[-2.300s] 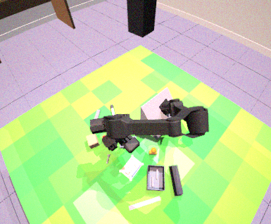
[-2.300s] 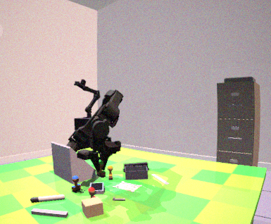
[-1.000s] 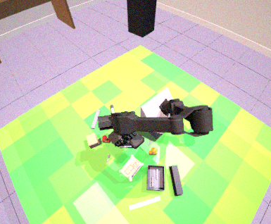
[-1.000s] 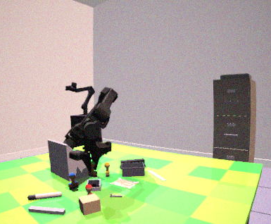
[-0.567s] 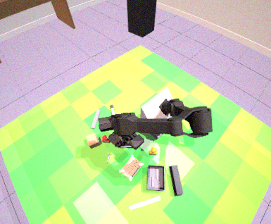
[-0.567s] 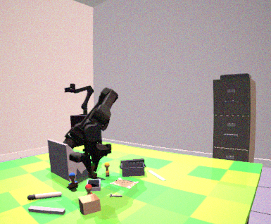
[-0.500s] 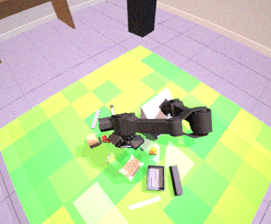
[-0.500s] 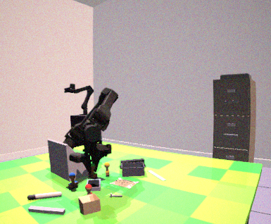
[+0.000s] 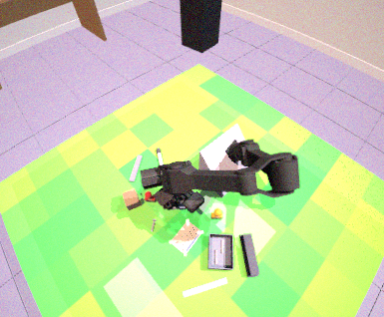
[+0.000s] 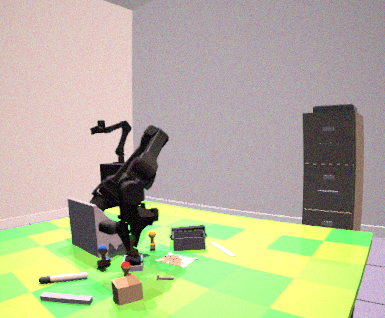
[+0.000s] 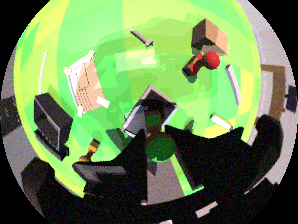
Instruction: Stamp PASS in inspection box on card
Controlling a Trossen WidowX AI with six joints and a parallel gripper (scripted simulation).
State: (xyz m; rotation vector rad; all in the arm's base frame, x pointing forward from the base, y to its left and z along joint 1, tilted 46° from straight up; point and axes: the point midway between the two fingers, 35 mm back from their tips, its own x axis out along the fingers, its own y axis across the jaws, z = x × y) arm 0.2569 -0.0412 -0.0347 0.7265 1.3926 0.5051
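Now: the dark ink pad 5 cm below my gripper tip. From my gripper tip the other things lie so: tan box (15 cm to the right, 12 cm ahead, 3 cm below); white card (10 cm to the left, 9 cm ahead, 6 cm below); dark tray (23 cm to the left, 5 cm ahead, 4 cm below).
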